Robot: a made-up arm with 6 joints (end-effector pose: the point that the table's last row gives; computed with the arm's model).
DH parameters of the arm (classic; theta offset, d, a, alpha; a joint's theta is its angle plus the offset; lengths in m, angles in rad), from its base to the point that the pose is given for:
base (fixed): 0.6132 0 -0.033 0
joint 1: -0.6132 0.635 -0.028 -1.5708
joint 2: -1.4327 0 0.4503 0
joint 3: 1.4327 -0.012 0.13 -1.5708
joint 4: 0 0.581 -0.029 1.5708
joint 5: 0 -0.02 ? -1.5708
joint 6: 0.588 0 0.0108 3.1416
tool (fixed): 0.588 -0.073 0 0
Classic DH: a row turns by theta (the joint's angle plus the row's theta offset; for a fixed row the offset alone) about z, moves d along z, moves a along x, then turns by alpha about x.
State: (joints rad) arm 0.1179 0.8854 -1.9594 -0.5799 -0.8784 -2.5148
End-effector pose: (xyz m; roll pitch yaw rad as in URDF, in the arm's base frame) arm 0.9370 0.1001 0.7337 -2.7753 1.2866 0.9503
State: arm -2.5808 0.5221 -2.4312 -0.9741 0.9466 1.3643
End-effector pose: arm -0.7686 -0.3810 1.3137 1.0449 -1.0811 1.8425
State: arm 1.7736 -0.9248 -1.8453 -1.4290 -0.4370 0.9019
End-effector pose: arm 0.0120 -0.2876 1.6026 -2.6216 -0.0662 -1.8306
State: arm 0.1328 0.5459 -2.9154 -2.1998 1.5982 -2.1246
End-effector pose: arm 0.5220 -0.0362 1.5608 -2.4522 1.0399 -1.1741
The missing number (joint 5, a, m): 0.033
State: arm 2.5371 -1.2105 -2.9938 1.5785 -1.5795 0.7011
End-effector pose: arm 0.7841 -0.5118 1.0283 -1.5733 -0.1930 2.5489
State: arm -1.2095 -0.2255 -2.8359 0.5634 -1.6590 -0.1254
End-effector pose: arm -0.1396 0.1253 1.6260 1.4498 1.4014 0.8031
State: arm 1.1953 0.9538 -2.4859 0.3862 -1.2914 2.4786
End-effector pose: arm 0.3698 0.8537 0.9859 -3.0097 0.4804 0.6122
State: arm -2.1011 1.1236 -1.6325 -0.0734 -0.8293 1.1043
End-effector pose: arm -0.4920 -0.7345 0.3289 1.3056 -0.4883 2.7936
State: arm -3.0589 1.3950 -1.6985 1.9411 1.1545 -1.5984
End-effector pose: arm -0.7760 -0.1479 0.0800 1.2648 -0.3087 2.8466
